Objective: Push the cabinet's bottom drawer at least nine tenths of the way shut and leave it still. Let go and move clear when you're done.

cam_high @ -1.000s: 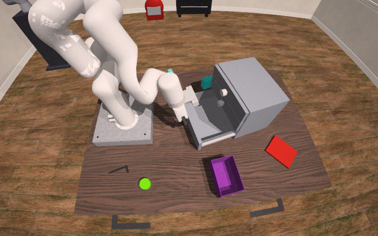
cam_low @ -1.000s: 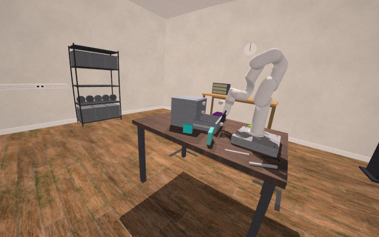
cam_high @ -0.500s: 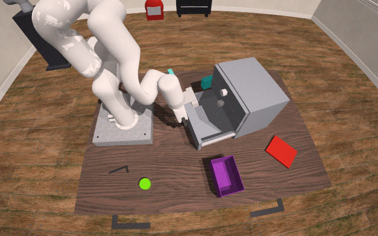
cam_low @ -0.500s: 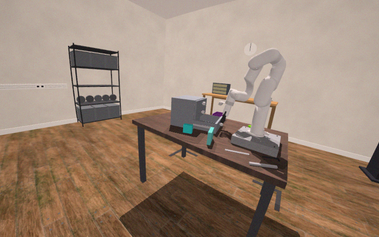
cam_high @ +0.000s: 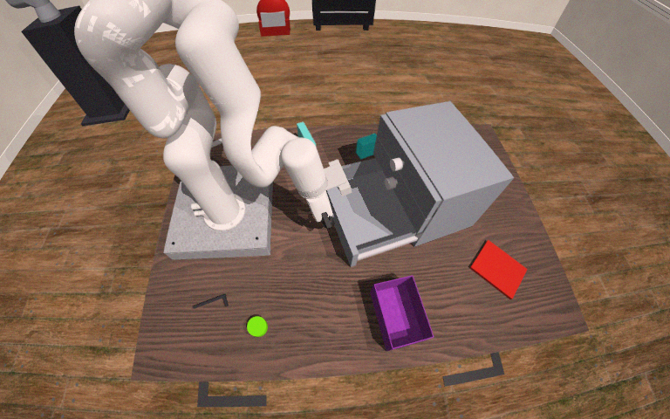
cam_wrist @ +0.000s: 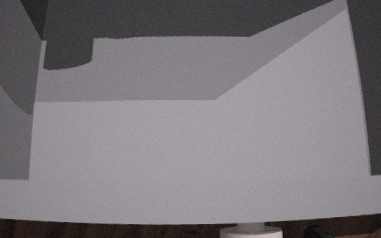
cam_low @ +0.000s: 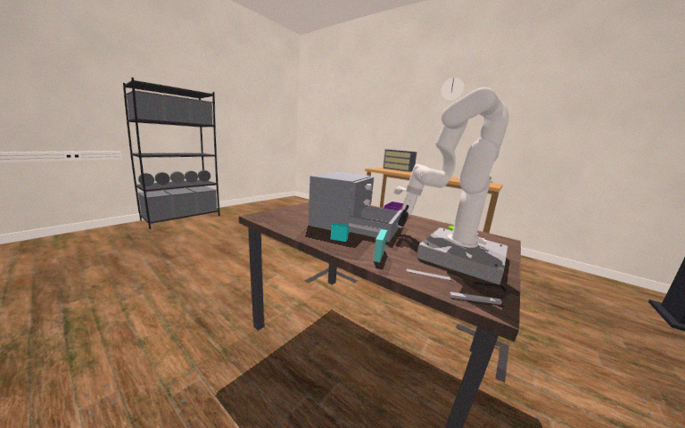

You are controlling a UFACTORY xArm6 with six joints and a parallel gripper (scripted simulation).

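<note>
Right now the bottom drawer is 13 cm ahead of my hand, 3 cm to the left of it and 4 cm below it. Also, from my hand: purple bin: 16 cm ahead, 29 cm to the right, 5 cm below; then teal cube: 18 cm ahead, 29 cm to the left, 4 cm below; then red flat block: 51 cm ahead, 20 cm to the right, 6 cm below.
</note>
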